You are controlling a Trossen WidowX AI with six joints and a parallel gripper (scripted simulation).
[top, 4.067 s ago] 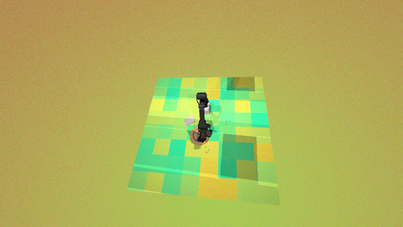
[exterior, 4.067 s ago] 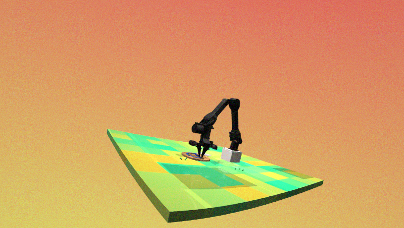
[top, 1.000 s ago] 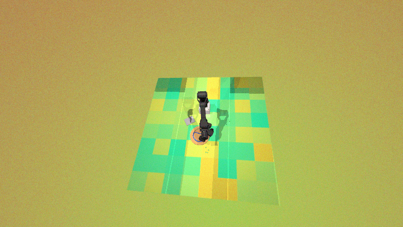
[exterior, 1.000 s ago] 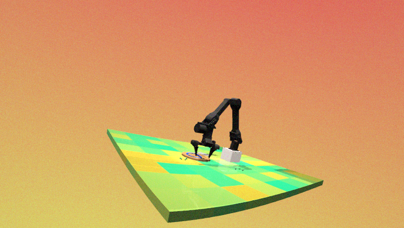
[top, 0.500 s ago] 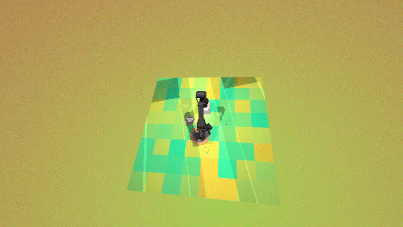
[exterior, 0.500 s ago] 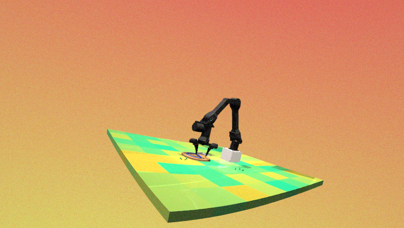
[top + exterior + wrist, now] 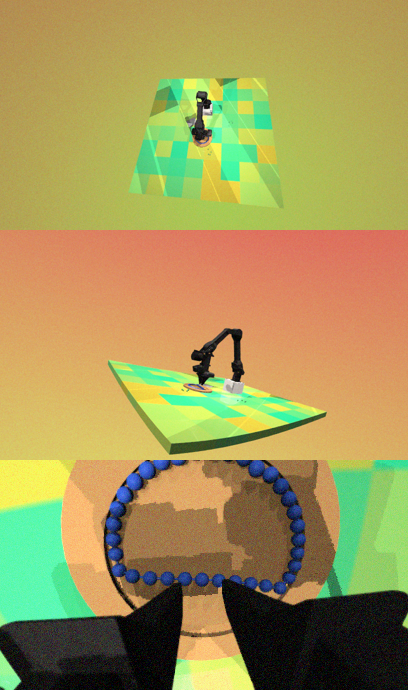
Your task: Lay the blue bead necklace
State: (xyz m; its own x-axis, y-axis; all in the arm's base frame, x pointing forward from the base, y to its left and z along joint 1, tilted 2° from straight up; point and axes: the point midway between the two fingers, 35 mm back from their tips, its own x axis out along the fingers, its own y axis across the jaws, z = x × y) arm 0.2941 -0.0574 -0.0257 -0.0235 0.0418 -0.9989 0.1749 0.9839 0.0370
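Now: gripper tip 20 mm above the round bead board, 10 mm to the left of it and 10 mm short of it. Round my gripper tip: flat grey piece: 160 mm behind, 110 mm to the right, 30 mm below.
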